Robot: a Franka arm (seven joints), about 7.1 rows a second.
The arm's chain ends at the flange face. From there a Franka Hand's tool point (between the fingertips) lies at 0.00 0.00 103.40 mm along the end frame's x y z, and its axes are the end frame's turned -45 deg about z.
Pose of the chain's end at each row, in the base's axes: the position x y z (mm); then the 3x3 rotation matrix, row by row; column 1 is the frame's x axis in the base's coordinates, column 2 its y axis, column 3 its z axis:
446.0 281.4 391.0; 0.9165 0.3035 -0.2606; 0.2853 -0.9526 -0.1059; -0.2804 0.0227 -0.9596
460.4 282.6 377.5; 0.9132 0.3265 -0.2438; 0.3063 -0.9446 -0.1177; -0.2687 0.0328 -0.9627
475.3 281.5 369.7; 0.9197 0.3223 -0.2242; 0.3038 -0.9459 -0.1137; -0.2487 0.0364 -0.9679
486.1 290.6 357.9; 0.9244 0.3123 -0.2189; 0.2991 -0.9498 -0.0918; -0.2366 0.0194 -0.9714
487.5 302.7 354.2; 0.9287 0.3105 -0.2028; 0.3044 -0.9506 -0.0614; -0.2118 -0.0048 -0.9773
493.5 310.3 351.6; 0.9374 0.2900 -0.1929; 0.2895 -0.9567 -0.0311; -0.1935 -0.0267 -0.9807
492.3 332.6 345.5; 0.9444 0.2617 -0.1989; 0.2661 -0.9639 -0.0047; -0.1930 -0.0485 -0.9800
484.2 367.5 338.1; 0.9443 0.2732 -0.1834; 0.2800 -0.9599 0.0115; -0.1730 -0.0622 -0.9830
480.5 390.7 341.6; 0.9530 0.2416 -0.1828; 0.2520 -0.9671 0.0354; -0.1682 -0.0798 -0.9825
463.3 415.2 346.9; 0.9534 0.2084 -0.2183; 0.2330 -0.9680 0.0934; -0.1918 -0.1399 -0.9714
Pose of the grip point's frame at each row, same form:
419.1 270.4 291.8; 0.4335 0.8627 -0.2606; 0.8753 -0.4719 -0.1059; -0.2143 -0.1822 -0.9596
435.2 270.4 278.0; 0.4149 0.8766 -0.2438; 0.8845 -0.4513 -0.1177; -0.2132 -0.1668 -0.9627
452.1 269.7 269.6; 0.4224 0.8782 -0.2242; 0.8837 -0.4540 -0.1137; -0.2016 -0.1501 -0.9679
463.5 281.1 257.5; 0.4328 0.8745 -0.2189; 0.8831 -0.4601 -0.0918; -0.1810 -0.1536 -0.9714
466.5 296.4 253.1; 0.4371 0.8762 -0.2028; 0.8874 -0.4569 -0.0614; -0.1464 -0.1532 -0.9773
473.6 307.1 250.2; 0.4578 0.8679 -0.1929; 0.8812 -0.4718 -0.0311; -0.1179 -0.1557 -0.9807
471.7 332.1 244.2; 0.4827 0.8528 -0.1989; 0.8697 -0.4934 -0.0047; -0.1022 -0.1708 -0.9800
465.2 368.7 236.5; 0.4745 0.8609 -0.1834; 0.8767 -0.4808 0.0115; -0.0783 -0.1663 -0.9830
461.6 394.4 240.0; 0.5030 0.8447 -0.1828; 0.8620 -0.5057 0.0354; -0.0625 -0.1754 -0.9825
440.7 424.9 246.5; 0.5268 0.8215 -0.2183; 0.8492 -0.5197 0.0934; -0.0367 -0.2345 -0.9714

